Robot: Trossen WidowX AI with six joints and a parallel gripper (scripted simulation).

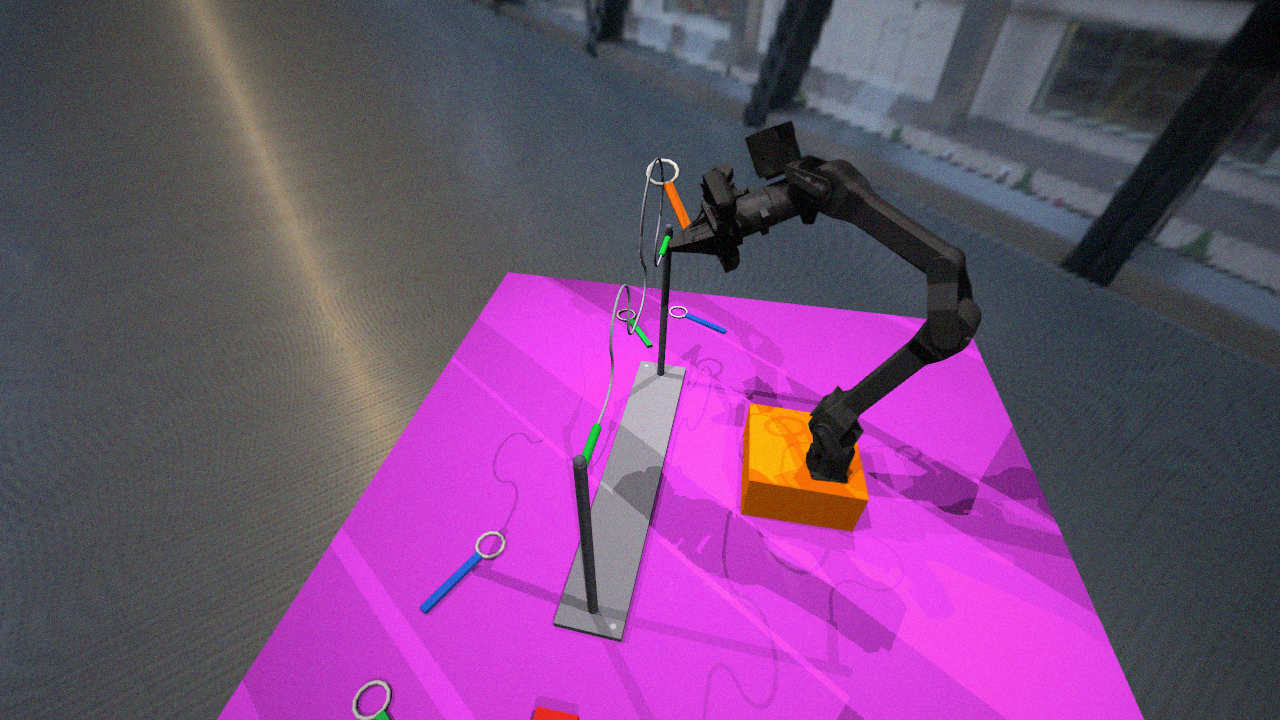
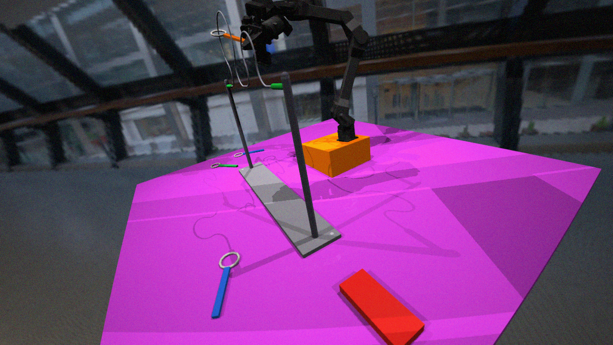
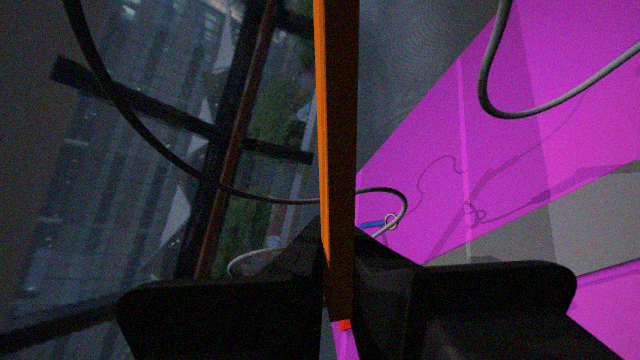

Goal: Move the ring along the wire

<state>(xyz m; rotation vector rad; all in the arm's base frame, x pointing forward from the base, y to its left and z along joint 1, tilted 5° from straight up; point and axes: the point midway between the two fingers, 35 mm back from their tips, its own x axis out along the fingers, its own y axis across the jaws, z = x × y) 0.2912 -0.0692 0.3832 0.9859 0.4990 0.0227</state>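
My gripper tip is now 80 mm to the left of the ring with orange handle and 50 mm below it. Round my gripper tip: red block: 120 mm ahead, 560 mm to the left, 470 mm below; then ring with blue handle: 300 mm ahead, 280 mm to the left, 470 mm below.
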